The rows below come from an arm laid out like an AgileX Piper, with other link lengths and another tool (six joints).
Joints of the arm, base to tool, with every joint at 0 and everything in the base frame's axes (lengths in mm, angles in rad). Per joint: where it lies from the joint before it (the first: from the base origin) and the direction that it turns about. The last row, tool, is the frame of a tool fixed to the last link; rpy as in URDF.
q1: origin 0 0 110.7 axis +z
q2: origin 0 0 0 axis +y
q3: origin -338.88 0 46.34 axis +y
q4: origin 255.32 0 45.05 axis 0.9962 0 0.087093
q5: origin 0 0 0 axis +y
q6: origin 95.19 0 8.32 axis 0.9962 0 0.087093
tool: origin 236.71 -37 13.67 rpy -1.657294 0.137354 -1.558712
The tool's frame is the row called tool.
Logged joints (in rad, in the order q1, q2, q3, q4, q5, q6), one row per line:
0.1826 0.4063 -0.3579 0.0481 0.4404 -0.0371
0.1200 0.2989 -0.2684 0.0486 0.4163 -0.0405
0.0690 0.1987 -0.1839 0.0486 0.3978 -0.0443
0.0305 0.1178 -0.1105 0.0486 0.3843 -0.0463
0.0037 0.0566 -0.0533 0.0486 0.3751 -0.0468
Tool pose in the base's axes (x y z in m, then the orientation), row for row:
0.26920 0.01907 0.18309 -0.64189 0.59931 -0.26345 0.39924
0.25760 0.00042 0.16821 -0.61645 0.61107 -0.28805 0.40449
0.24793 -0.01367 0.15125 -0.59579 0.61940 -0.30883 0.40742
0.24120 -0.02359 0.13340 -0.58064 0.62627 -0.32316 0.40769
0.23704 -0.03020 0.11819 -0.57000 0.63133 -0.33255 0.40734
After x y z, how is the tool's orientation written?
As a quaternion, x y z w.
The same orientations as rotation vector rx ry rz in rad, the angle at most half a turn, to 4 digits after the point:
-1.6244 1.5166 -0.6667
-1.5562 1.5426 -0.7272
-1.5020 1.5616 -0.7786
-1.4636 1.5787 -0.8146
-1.4371 1.5917 -0.8384

